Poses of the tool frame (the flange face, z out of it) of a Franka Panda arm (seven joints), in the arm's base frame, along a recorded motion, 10 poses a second.
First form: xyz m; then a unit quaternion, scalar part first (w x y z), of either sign.
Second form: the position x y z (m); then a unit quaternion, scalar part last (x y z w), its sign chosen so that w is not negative. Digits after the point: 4 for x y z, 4 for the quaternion.
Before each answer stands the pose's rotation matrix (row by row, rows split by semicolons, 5 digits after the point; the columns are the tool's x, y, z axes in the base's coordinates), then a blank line. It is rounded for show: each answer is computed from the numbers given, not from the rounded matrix.
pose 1, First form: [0.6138 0.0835 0.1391 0.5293 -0.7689 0.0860 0.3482]
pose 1, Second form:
0.74272 -0.50085 -0.44442; 0.23635 -0.42489 0.87384; -0.62650 -0.75406 -0.19720

[0.6138 0.0835 0.1391 -0.7689 0.0860 0.3482 0.5293]
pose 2, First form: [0.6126 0.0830 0.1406 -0.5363 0.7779 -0.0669 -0.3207]
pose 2, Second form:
0.78537 -0.44803 -0.42716; 0.23988 -0.41585 0.87722; -0.57066 -0.79141 -0.21912

[0.6126 0.0830 0.1406 -0.7779 0.0669 0.3207 0.5363]
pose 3, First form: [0.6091 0.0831 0.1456 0.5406 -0.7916 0.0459 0.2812]
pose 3, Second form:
0.83765 -0.37668 -0.39555; 0.23135 -0.41132 0.88164; -0.49479 -0.83001 -0.25740

[0.6091 0.0831 0.1456 -0.7916 0.0459 0.2812 0.5406]
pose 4, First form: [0.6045 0.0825 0.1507 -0.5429 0.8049 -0.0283 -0.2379]
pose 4, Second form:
0.88521 -0.30387 -0.35224; 0.21275 -0.40892 0.88742; -0.41370 -0.86049 -0.29733

[0.6045 0.0825 0.1507 -0.8049 0.0283 0.2379 0.5429]
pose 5, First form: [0.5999 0.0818 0.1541 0.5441 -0.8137 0.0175 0.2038]
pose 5, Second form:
0.91632 -0.25026 -0.31262; 0.19330 -0.40729 0.89261; -0.35071 -0.87834 -0.32484

[0.5999 0.0818 0.1541 -0.8137 0.0175 0.2038 0.5441]
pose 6, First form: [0.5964 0.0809 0.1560 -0.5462 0.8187 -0.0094 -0.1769]
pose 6, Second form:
0.93724 -0.20864 -0.27939; 0.17786 -0.40315 0.89769; -0.29993 -0.89103 -0.34073

[0.5964 0.0809 0.1560 -0.8187 0.0094 0.1769 0.5462]
